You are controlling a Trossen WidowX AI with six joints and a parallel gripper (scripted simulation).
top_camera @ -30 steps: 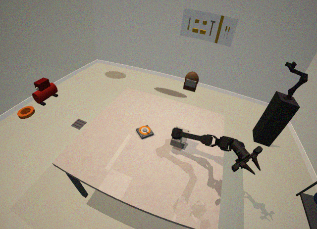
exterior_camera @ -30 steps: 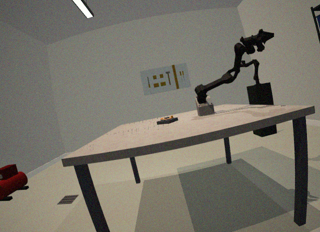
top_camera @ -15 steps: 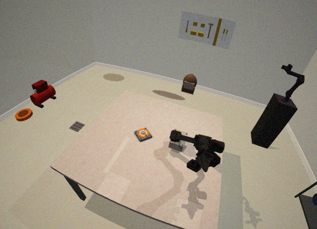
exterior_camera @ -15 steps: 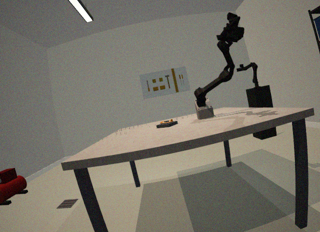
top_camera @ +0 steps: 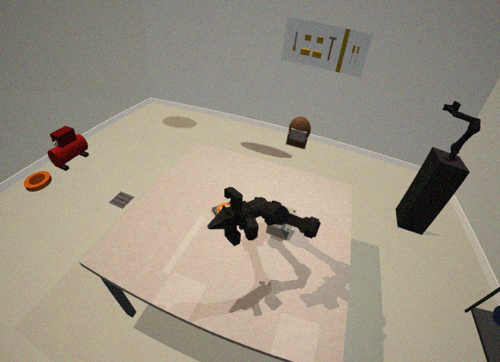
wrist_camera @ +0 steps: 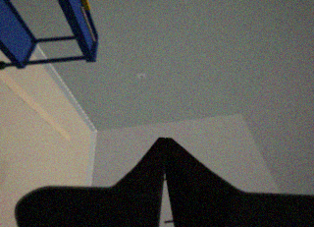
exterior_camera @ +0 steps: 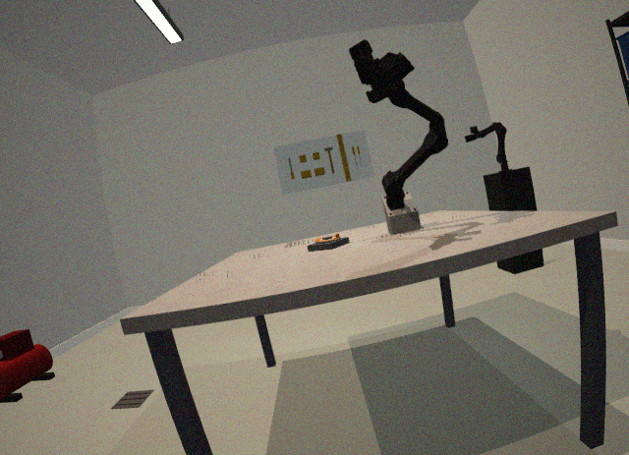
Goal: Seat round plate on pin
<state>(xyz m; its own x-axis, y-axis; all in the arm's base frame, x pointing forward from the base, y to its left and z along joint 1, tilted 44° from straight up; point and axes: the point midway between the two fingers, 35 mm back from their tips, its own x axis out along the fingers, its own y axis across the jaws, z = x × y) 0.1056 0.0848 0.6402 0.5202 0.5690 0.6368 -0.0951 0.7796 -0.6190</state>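
Right now my gripper tip is 18 cm short of the grey square base, 51 cm to the left of it and 50 cm above it.
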